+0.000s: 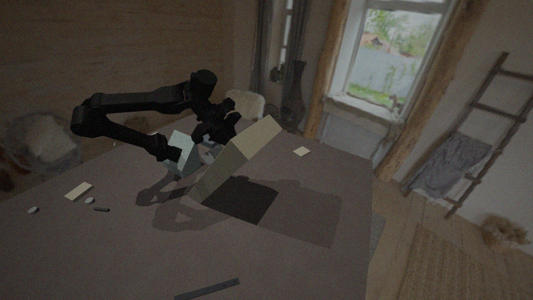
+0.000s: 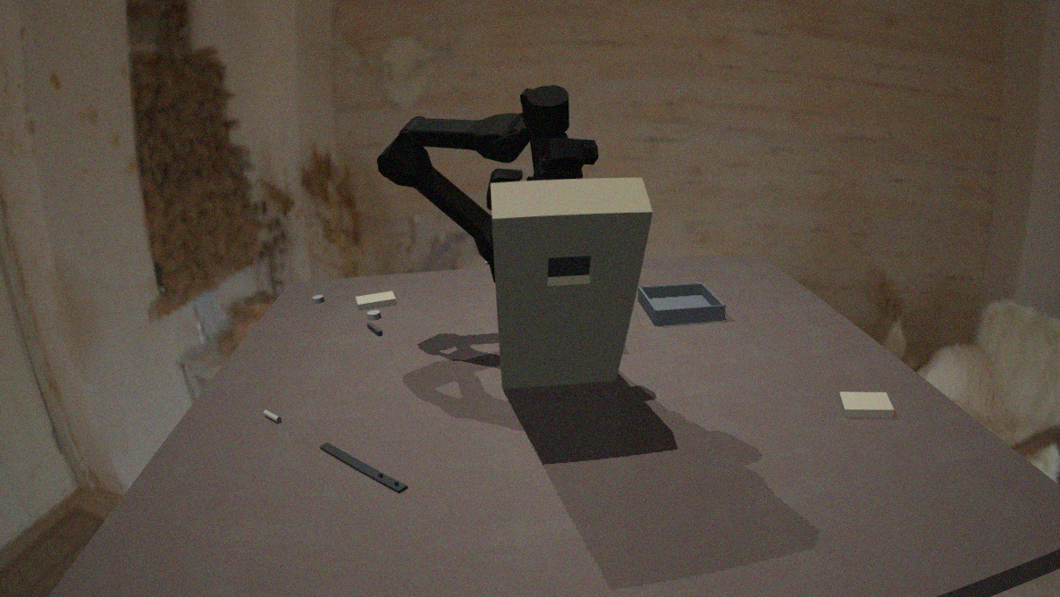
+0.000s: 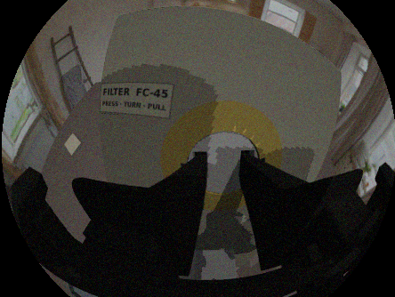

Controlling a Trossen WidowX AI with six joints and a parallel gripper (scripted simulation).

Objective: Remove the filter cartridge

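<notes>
My gripper tip is now 8 cm above the service panel and 4 cm past it. Round my gripper tip: round filter cartridge 1 cm below, 1 cm ahead; then blue tray 39 cm behind, 31 cm to the left, 25 cm below.
</notes>
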